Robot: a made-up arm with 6 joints. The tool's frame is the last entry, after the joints. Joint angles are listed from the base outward. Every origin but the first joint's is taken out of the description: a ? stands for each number. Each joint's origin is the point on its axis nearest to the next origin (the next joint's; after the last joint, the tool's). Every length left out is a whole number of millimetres.
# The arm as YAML. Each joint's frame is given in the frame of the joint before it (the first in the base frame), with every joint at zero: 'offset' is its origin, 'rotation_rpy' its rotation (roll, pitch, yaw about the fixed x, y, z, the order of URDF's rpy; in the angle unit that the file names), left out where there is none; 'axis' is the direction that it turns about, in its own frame. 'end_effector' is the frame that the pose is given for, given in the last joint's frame.
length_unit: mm
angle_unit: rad
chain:
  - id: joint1
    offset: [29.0, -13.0, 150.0]
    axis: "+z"
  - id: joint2
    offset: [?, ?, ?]
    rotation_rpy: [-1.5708, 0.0, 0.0]
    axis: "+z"
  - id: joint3
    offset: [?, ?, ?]
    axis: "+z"
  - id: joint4
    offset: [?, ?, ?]
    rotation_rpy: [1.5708, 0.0, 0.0]
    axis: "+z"
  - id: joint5
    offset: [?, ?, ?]
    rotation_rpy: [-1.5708, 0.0, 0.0]
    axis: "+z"
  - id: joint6
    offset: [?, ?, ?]
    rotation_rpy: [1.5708, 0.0, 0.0]
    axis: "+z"
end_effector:
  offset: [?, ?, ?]
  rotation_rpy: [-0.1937, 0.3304, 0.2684]
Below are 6 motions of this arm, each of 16 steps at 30 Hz.
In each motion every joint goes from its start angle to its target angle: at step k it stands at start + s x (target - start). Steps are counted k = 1, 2, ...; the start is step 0. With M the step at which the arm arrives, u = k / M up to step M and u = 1 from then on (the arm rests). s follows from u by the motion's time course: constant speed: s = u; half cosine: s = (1 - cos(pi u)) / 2; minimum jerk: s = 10 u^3 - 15 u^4 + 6 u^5.
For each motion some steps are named. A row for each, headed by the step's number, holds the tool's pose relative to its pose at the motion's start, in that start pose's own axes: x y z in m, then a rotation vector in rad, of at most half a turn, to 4 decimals.
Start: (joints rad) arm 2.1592 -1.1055 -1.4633 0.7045 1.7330 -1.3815
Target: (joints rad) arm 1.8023 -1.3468 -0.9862 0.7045 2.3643 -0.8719
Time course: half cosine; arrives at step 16
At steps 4, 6, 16:
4: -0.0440 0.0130 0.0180 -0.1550 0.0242 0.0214
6: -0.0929 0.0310 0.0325 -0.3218 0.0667 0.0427
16: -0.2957 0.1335 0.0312 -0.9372 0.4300 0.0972

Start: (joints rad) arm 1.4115 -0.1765 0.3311 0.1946 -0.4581 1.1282
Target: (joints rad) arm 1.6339 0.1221 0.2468 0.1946 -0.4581 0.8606
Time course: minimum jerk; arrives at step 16
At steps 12, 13, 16:
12: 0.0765 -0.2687 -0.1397 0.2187 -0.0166 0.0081
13: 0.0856 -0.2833 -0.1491 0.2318 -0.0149 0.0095
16: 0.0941 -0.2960 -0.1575 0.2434 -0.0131 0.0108

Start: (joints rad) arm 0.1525 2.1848 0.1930 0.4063 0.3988 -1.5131
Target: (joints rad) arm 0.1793 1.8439 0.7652 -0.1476 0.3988 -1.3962
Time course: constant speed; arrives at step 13
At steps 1, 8, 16:
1: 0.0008 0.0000 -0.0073 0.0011 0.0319 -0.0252
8: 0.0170 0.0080 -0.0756 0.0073 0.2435 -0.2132
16: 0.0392 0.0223 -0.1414 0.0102 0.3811 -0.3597

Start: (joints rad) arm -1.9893 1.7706 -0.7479 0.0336 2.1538 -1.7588
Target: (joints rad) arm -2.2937 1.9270 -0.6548 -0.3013 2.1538 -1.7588
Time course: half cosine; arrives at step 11
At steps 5, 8, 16:
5: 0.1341 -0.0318 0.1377 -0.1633 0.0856 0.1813
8: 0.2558 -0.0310 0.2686 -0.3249 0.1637 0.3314
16: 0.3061 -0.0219 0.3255 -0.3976 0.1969 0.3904

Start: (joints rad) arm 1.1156 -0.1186 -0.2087 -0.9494 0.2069 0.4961
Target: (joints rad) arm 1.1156 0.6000 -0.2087 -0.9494 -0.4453 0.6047
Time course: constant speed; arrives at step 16
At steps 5, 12, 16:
5: 0.2905 0.0657 0.0530 -0.1749 0.0835 -0.0289
12: 0.7024 0.1559 0.0090 -0.4319 0.2039 -0.0071
16: 0.9244 0.2035 -0.0767 -0.5787 0.2721 0.0388

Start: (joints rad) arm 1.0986 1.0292 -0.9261 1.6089 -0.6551 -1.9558
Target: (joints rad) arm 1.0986 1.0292 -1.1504 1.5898 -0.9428 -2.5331
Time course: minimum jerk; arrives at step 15
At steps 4, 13, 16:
4: -0.0158 -0.0088 -0.0070 0.0530 -0.0094 -0.0427
13: -0.1140 -0.0754 -0.0751 0.4382 0.0089 -0.2940
16: -0.1159 -0.0769 -0.0770 0.4468 0.0111 -0.2987

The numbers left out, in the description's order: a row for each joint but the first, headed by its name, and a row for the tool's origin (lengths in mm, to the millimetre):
joint2: 23.0 59.0 0.0
joint3: 19.0 -746.0 0.0
joint4: 30.0 -505.0 0.0
joint5: -12.0 46.0 0.0
joint6: 7.0 -195.0 0.0
tool: 19.0 22.0 0.0

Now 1 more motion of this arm.
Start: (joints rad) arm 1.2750 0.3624 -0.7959 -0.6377 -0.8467 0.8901
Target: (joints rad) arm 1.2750 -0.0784 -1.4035 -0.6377 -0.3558 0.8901
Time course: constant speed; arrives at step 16
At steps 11, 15, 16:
11: -0.5405 0.0841 0.1922 -0.0024 -0.3397 -0.3540
15: -0.7215 0.1743 0.2059 -0.0124 -0.4864 -0.4563
16: -0.7636 0.2007 0.2045 -0.0162 -0.5245 -0.4795

